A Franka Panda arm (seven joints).
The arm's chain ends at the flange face. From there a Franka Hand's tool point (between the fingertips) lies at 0.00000 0.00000 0.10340 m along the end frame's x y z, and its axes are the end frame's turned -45 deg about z.
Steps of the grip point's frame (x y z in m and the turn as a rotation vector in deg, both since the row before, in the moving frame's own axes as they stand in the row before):
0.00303 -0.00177 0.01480 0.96 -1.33 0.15
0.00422 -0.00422 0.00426 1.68 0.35 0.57
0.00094 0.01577 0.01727 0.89 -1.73 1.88
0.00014 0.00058 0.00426 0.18 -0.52 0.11
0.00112 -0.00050 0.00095 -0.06 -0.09 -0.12
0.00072 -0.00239 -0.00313 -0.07 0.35 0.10
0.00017 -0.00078 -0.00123 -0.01 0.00 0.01
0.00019 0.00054 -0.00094 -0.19 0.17 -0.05
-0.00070 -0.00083 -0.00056 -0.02 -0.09 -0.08
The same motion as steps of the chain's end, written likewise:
0.00381 -0.00386 0.01484 -0.26 -1.62 0.15
0.00168 -0.00337 0.00431 1.44 -0.94 0.57
0.01518 0.00947 0.01733 -0.59 -1.85 1.88
0.00140 -0.00012 0.00426 -0.24 -0.49 0.11
0.00048 -0.00134 0.00095 -0.11 -0.02 -0.12
-0.00172 -0.00184 -0.00313 0.20 0.30 0.10
-0.00044 -0.00068 -0.00123 -0.01 0.01 0.01
0.00006 0.00022 -0.00094 -0.01 0.25 -0.05
-0.00099 -0.00023 -0.00056 -0.08 -0.05 -0.08

